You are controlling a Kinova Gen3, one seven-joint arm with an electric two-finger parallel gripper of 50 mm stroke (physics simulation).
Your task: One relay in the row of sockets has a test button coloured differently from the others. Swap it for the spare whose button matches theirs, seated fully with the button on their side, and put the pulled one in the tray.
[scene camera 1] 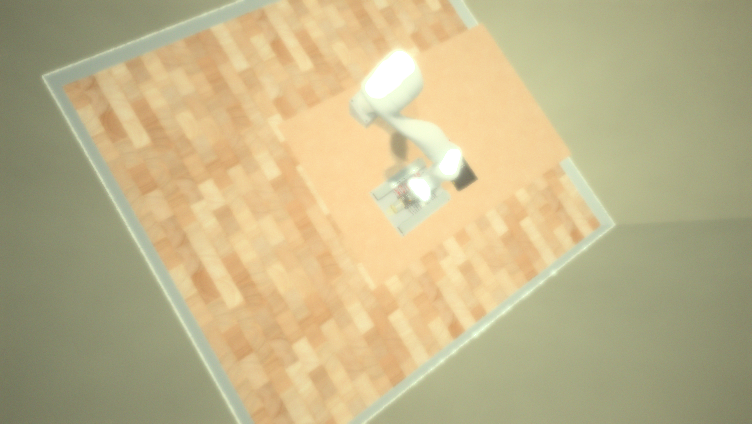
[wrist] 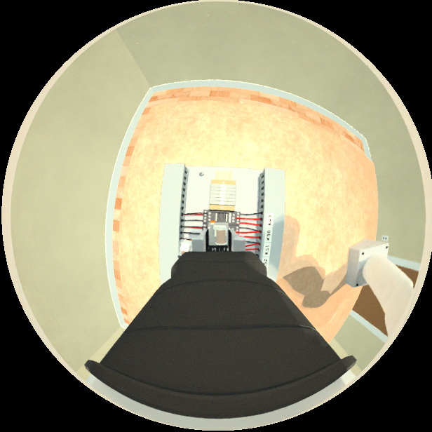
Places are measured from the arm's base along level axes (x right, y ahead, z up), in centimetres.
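Pixels of known places: gripper, between the fingertips: [scene camera 1: 412, 195]; arm's base, origin of its link: [scene camera 1: 366, 102].
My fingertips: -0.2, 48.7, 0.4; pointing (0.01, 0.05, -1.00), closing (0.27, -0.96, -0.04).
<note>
For each thing: its top centre in the pictures, then the offset to it from my fingertips, as dx, dy, dz. "*": a spot on its surface instead.
- dark tray, a spot on its surface: [scene camera 1: 466, 181] * -32.2, +4.2, -8.1
- light panel, centre of its top: [scene camera 1: 411, 195] -2.1, -0.6, -7.4
In the wrist view my gripper [wrist: 218, 236] is shut on a relay [wrist: 220, 234] with a clear, greyish top, one grey finger on each side. The relay is upright above the row of dark sockets [wrist: 220, 216], whose near part is hidden by the relay and gripper. A small orange spot shows by the relay's far left corner; I cannot tell whether it is its button. The other relays and their button colours cannot be made out. In the scene view the dark tray [scene camera 1: 466, 181] lies beside the panel, partly under the arm; the fingers are too blurred to see.
The light panel [scene camera 1: 388, 204] [wrist: 195, 192] has grey wire ducts [wrist: 172, 210] [wrist: 274, 195] along both sides. Red and black wires run from the sockets to the ducts. A terminal block [wrist: 223, 194] sits beyond the sockets. Labels including K49 to K51 line the right duct. A small white thing [wrist: 185, 246] shows left of the fingers.
</note>
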